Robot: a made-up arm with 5 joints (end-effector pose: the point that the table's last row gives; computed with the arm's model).
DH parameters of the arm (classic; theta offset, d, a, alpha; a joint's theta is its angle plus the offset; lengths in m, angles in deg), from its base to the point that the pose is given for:
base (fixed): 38.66 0 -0.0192 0
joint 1: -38.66 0.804 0.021 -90
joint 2: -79.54 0 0.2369 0
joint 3: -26.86 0 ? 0
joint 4: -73.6 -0.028 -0.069 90
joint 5: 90 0.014 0.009 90
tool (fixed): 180 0.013 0 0
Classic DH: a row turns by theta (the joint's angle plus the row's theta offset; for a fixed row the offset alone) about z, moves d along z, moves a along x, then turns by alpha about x.
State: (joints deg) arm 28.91 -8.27 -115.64 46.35 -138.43
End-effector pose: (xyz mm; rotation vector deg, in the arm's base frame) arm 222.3 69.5 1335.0 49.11 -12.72 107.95
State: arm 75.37 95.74 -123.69 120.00 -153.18
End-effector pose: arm 136.0 400.5 451.7 18.89 152.32 -7.38
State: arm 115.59 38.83 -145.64 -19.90 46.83
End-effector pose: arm -184.4 370.3 1181.4 -131.72 -50.48 69.22
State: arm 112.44 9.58 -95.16 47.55 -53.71
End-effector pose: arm -152.7 408.2 1109.9 113.53 53.14 71.99
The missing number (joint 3, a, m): -0.294
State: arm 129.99 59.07 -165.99 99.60 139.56
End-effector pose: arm -363.9 445.1 1045.3 64.41 -69.77 -82.53
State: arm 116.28 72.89 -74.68 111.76 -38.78
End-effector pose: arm -129.1 284.9 506.9 -27.53 33.14 18.28
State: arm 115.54 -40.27 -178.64 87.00 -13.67
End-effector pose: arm 162.2 -331.1 1226.6 -134.26 -24.02 -4.39
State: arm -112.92 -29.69 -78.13 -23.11 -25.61
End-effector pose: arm -101.4 -151.0 1242.5 -39.73 -135.79 45.19
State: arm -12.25 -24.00 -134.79 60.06 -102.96
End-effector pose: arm -29.5 -52.5 1391.8 46.03 -69.82 70.59
